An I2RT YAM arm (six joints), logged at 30 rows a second.
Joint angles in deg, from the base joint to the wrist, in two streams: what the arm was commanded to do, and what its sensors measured. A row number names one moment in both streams.
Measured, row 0:
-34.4 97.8 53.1 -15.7 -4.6 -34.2
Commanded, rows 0 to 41:
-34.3 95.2 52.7 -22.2 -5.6 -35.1
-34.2 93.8 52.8 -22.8 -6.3 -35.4
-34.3 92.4 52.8 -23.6 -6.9 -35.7
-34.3 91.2 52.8 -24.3 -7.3 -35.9
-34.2 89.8 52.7 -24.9 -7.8 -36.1
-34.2 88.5 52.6 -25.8 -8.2 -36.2
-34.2 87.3 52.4 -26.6 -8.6 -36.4
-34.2 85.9 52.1 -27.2 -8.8 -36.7
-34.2 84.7 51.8 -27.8 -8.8 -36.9
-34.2 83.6 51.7 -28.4 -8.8 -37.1
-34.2 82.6 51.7 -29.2 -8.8 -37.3
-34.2 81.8 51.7 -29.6 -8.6 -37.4
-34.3 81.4 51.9 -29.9 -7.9 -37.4
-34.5 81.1 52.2 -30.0 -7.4 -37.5
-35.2 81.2 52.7 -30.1 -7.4 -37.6
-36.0 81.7 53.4 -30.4 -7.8 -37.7
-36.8 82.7 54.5 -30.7 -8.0 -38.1
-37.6 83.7 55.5 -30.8 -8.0 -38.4
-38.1 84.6 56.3 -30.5 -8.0 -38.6
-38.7 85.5 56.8 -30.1 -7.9 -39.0
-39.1 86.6 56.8 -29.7 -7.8 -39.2
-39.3 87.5 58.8 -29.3 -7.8 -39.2
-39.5 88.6 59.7 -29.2 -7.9 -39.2
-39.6 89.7 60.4 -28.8 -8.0 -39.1
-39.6 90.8 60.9 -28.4 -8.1 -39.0
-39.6 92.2 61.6 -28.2 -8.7 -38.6
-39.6 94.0 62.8 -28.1 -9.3 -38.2
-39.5 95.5 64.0 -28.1 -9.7 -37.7
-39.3 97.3 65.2 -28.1 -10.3 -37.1
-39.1 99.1 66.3 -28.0 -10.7 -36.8
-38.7 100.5 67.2 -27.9 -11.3 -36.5
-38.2 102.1 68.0 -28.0 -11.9 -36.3
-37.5 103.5 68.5 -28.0 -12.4 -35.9
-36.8 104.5 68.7 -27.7 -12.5 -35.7
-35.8 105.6 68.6 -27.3 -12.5 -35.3
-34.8 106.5 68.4 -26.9 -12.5 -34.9
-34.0 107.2 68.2 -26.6 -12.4 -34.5
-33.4 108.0 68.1 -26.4 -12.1 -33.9
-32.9 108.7 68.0 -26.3 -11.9 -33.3
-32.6 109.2 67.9 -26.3 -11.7 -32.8
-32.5 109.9 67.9 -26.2 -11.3 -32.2
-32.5 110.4 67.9 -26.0 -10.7 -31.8
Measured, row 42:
-33.0 108.9 68.1 -26.4 -9.8 -34.3
